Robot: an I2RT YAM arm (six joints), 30 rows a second.
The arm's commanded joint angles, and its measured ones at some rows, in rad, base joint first. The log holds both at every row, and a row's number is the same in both.
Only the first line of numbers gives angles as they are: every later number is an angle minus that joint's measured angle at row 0.
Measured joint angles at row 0:
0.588 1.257 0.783 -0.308 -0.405 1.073
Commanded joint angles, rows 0 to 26:
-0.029 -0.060 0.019 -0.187 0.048 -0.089
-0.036 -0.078 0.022 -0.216 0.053 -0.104
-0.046 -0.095 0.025 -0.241 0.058 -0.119
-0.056 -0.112 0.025 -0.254 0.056 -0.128
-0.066 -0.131 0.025 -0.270 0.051 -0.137
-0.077 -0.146 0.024 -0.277 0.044 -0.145
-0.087 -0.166 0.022 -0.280 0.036 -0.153
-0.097 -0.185 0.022 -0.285 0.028 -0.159
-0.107 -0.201 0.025 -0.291 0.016 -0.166
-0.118 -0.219 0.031 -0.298 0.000 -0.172
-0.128 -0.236 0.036 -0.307 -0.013 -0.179
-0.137 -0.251 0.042 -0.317 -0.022 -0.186
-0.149 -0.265 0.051 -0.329 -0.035 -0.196
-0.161 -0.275 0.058 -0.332 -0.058 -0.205
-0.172 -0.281 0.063 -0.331 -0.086 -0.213
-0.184 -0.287 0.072 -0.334 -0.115 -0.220
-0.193 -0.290 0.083 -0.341 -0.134 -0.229
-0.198 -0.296 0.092 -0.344 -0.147 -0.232
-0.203 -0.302 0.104 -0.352 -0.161 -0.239
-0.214 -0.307 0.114 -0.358 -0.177 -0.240
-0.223 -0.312 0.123 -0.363 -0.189 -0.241
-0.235 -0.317 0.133 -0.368 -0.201 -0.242
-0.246 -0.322 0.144 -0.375 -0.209 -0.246
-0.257 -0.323 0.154 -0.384 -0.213 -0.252
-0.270 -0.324 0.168 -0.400 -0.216 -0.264
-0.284 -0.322 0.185 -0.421 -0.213 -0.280
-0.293 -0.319 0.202 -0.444 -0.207 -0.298
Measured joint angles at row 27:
-0.270 -0.307 0.156 -0.365 -0.177 -0.244
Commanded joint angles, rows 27 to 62:
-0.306 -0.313 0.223 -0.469 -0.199 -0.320
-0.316 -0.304 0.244 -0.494 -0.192 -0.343
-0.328 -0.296 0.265 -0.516 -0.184 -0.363
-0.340 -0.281 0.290 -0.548 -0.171 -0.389
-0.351 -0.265 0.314 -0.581 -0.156 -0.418
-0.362 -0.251 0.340 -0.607 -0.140 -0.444
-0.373 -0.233 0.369 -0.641 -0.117 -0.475
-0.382 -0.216 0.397 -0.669 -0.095 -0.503
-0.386 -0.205 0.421 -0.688 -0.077 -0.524
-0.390 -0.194 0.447 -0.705 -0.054 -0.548
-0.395 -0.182 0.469 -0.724 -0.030 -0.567
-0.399 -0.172 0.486 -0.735 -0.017 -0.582
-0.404 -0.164 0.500 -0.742 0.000 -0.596
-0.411 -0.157 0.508 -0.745 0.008 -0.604
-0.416 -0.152 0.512 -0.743 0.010 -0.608
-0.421 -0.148 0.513 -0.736 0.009 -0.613
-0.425 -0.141 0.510 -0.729 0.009 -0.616
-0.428 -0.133 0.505 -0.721 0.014 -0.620
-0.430 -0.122 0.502 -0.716 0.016 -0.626
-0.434 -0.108 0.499 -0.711 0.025 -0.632
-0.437 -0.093 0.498 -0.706 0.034 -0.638
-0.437 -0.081 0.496 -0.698 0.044 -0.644
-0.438 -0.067 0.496 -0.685 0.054 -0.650
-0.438 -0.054 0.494 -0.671 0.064 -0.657
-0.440 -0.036 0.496 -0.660 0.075 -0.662
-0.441 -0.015 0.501 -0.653 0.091 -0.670
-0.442 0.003 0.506 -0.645 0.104 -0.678
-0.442 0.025 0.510 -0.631 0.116 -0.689
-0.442 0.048 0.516 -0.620 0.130 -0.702
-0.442 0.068 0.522 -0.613 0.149 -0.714
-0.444 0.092 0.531 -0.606 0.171 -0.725
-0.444 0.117 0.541 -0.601 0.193 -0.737
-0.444 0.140 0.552 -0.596 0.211 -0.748
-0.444 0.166 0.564 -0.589 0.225 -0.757
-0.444 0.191 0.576 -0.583 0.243 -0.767
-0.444 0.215 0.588 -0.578 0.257 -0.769
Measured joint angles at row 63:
-0.438 0.178 0.542 -0.608 0.181 -0.711
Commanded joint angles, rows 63 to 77:
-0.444 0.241 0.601 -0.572 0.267 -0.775
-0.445 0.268 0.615 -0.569 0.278 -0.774
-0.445 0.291 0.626 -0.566 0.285 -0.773
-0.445 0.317 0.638 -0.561 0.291 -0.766
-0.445 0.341 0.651 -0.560 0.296 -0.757
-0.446 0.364 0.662 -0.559 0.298 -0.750
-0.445 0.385 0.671 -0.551 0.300 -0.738
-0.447 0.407 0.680 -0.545 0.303 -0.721
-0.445 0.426 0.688 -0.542 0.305 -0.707
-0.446 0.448 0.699 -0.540 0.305 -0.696
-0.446 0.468 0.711 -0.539 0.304 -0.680
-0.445 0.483 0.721 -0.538 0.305 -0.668
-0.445 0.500 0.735 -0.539 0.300 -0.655
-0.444 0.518 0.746 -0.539 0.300 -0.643
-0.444 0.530 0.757 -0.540 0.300 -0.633
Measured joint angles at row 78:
-0.439 0.506 0.716 -0.542 0.290 -0.676
